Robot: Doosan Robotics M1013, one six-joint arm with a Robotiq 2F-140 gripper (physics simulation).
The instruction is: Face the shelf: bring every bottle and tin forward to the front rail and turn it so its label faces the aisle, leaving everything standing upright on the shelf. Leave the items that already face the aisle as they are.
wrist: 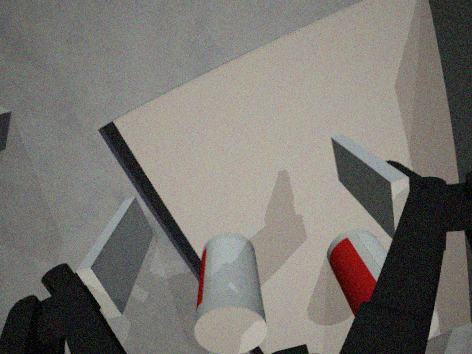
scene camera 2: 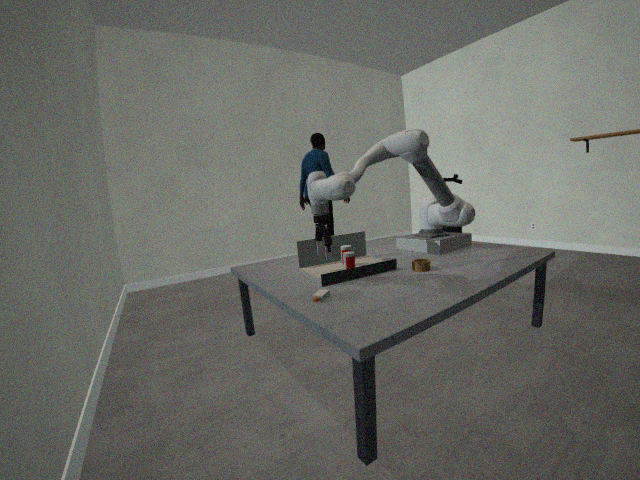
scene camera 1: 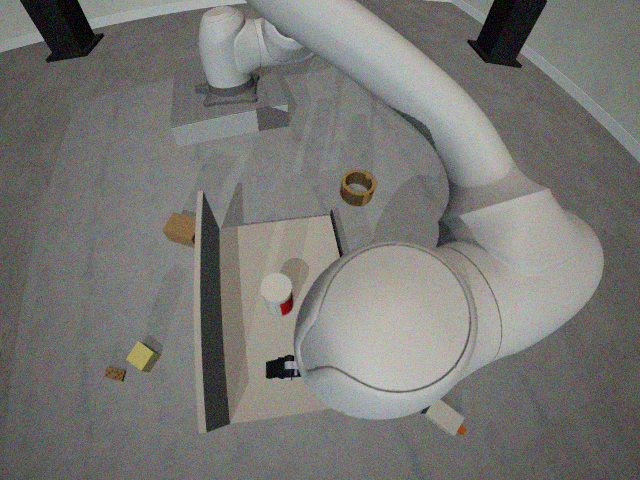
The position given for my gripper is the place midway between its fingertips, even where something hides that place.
Observation:
My gripper (wrist: 237, 188) is open and holds nothing. On the table rest a brown box (scene camera 1: 180, 228) and a tape roll (scene camera 1: 363, 178).
The wrist view does not show the brown box: it is out of frame. Scene camera 2 does not show the brown box, which is hidden by a shelf back wall.

